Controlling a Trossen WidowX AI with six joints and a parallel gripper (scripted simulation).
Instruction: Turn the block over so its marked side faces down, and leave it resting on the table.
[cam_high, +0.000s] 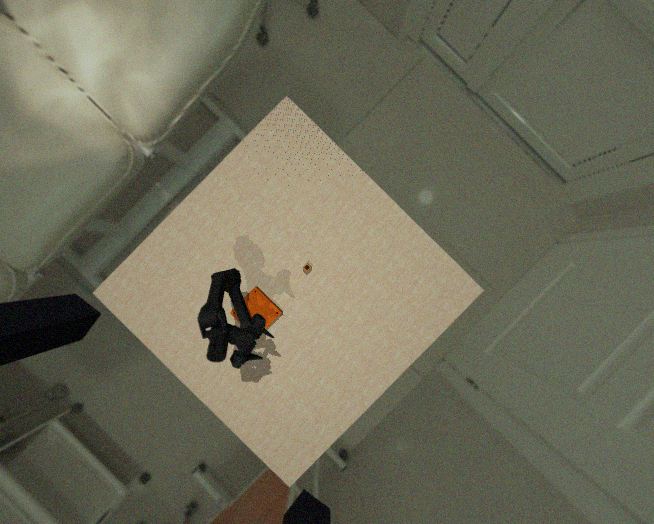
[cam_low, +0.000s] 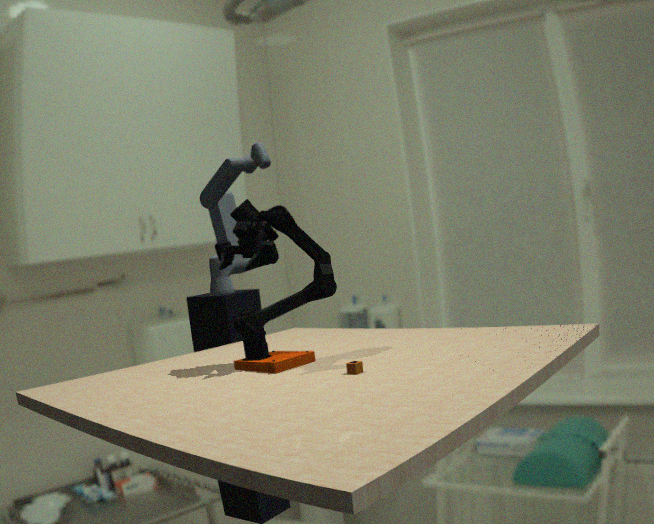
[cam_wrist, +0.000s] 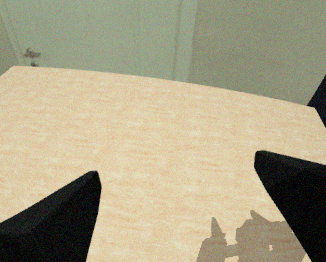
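Now: the block 30 cm ahead of my gripper tip, 8 cm to the left of it and 28 cm below it.
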